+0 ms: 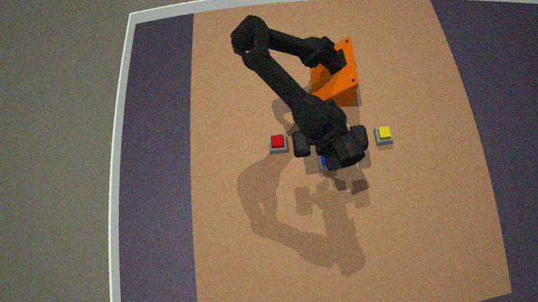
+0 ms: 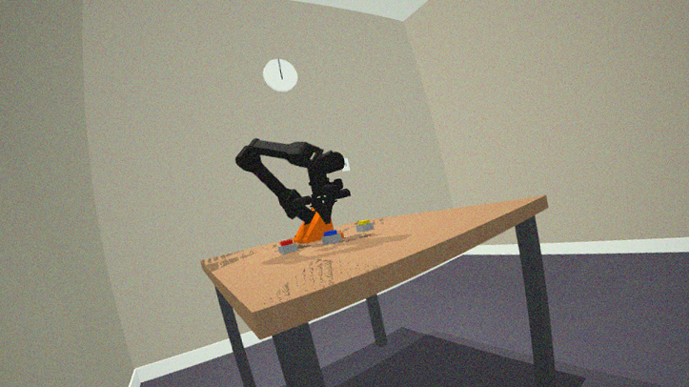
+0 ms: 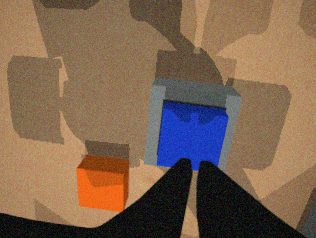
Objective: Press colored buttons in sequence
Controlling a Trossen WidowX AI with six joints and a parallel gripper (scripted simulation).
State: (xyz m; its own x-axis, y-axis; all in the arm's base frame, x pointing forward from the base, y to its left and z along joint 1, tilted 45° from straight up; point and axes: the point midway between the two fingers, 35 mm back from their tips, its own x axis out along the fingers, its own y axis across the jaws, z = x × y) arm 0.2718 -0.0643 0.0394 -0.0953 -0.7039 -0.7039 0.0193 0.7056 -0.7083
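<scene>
My gripper tip is now 30 mm above the blue button. Round my gripper tip: yellow button: 50 mm behind, 180 mm to the left, 30 mm below; red button: 70 mm behind, 130 mm to the right, 30 mm below; small orange block: 50 mm behind, 50 mm to the left, 50 mm below.
</scene>
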